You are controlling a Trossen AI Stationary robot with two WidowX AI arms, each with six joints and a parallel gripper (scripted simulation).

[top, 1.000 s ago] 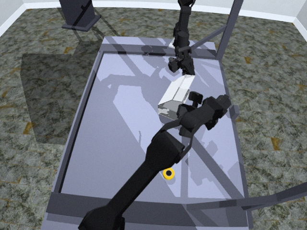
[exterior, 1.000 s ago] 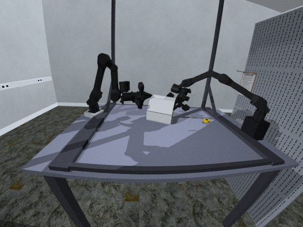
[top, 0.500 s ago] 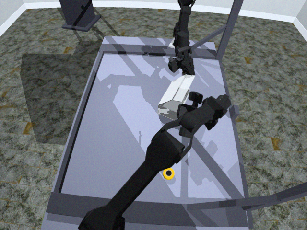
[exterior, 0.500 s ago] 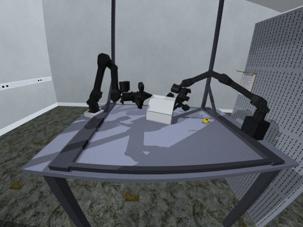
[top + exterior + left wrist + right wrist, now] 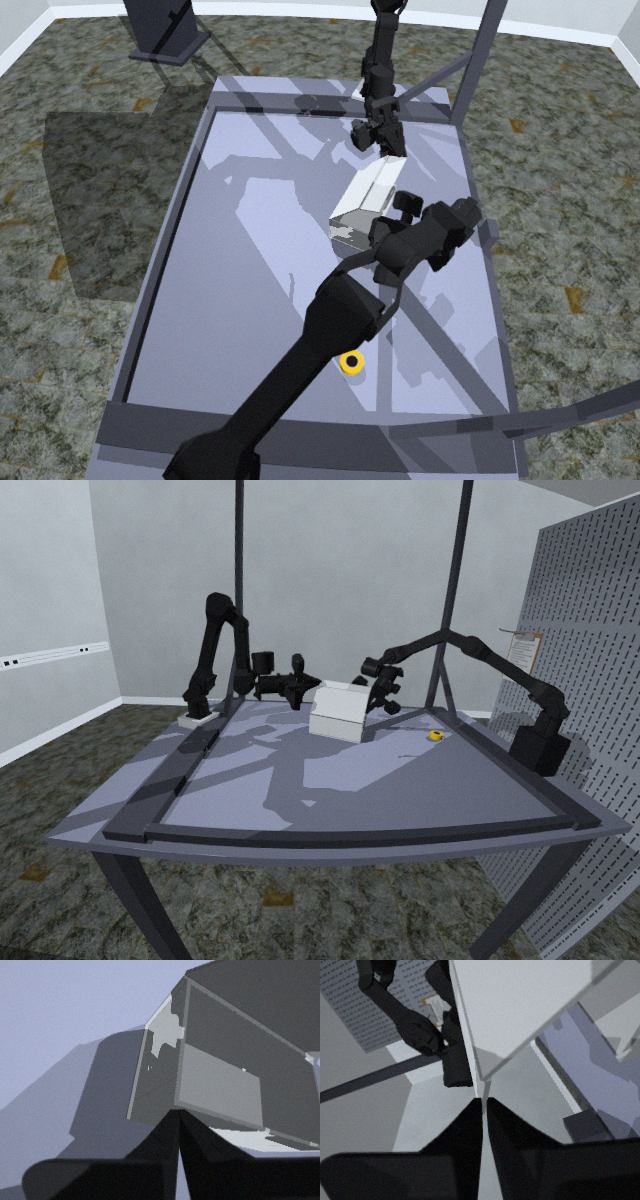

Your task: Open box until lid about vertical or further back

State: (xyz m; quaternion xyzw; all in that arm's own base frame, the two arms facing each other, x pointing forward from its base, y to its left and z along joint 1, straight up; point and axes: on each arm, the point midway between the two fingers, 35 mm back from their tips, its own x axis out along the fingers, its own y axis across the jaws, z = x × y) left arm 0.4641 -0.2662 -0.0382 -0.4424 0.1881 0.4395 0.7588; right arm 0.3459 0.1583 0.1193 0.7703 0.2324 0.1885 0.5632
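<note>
Right now my left hand is 90 mm to the left of the box, 50 mm short of it and 10 mm below it.
Now: right hand 30 mm short of the box, 110 mm to the right of it and 60 mm above it.
</note>
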